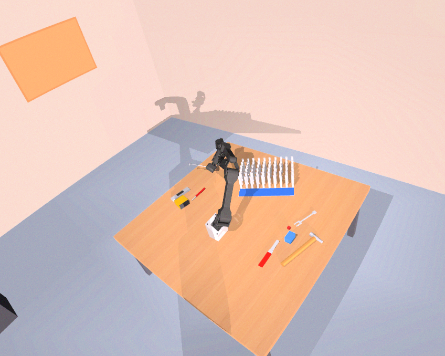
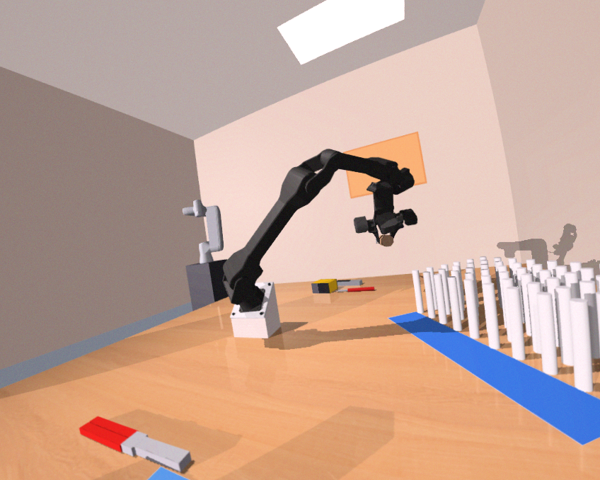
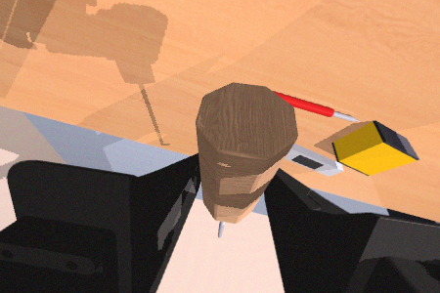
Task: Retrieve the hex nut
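Now: gripper tip 90 mm short of the blue taped strip, 370 mm to the left of it and 180 mm above it. The rest, counted from my gripper tip: grey bar: 190 mm behind, 220 mm to the left, 170 mm below; yellow block: 260 mm behind, 140 mm to the left, 160 mm below; red screwdriver: 160 mm behind, 90 mm to the left, 170 mm below.
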